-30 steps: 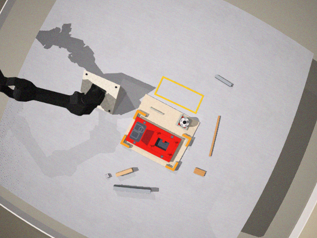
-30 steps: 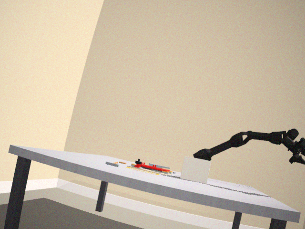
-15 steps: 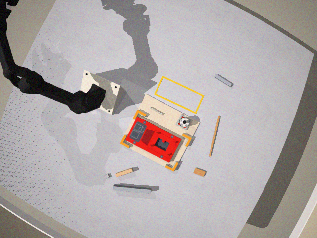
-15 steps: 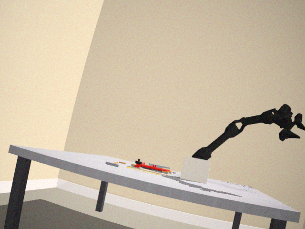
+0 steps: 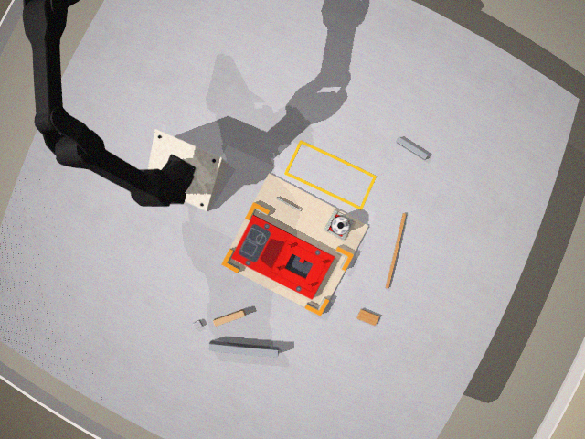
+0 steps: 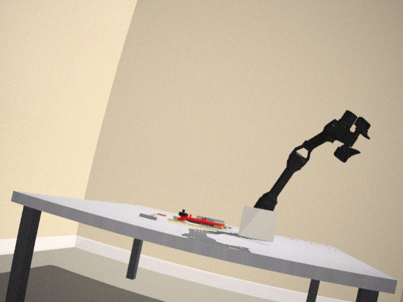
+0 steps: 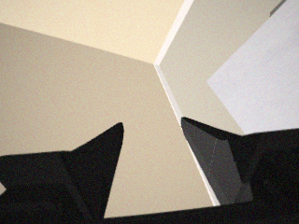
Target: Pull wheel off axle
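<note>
Now: the wheel 74 cm ahead of my gripper tip, 40 cm below it and 26 cm to the right of it. Also, from my gripper tip: thin wooden rod (88 cm ahead, 43 cm below, 24 cm to the right); grey bar (69 cm ahead, 61 cm to the right, 42 cm below).
</note>
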